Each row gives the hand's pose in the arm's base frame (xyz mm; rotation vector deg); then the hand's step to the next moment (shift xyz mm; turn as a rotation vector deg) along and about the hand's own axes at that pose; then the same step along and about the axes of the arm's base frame.
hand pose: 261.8 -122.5 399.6 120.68 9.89 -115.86
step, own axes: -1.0 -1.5 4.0 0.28 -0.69 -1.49
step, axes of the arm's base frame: -4.3 0.6 0.8 1.30 1.00 -0.28
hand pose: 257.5 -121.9 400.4 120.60 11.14 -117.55
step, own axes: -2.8 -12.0 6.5 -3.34 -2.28 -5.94
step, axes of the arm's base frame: -9.2 10.3 2.1 5.16 3.72 3.34
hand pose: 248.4 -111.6 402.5 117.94 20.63 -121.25
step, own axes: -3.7 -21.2 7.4 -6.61 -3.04 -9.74
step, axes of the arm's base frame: -13.0 18.0 5.0 8.69 5.38 6.58
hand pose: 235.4 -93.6 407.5 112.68 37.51 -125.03
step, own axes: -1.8 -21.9 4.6 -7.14 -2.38 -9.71
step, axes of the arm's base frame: -12.2 17.5 7.0 8.99 4.68 6.94
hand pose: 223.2 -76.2 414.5 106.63 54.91 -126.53
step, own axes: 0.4 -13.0 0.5 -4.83 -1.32 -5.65
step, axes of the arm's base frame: -6.5 10.2 4.8 5.43 2.46 4.63
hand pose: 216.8 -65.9 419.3 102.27 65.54 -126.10
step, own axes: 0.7 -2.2 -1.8 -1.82 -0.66 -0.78
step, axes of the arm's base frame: 0.1 2.9 0.4 0.87 0.25 1.88
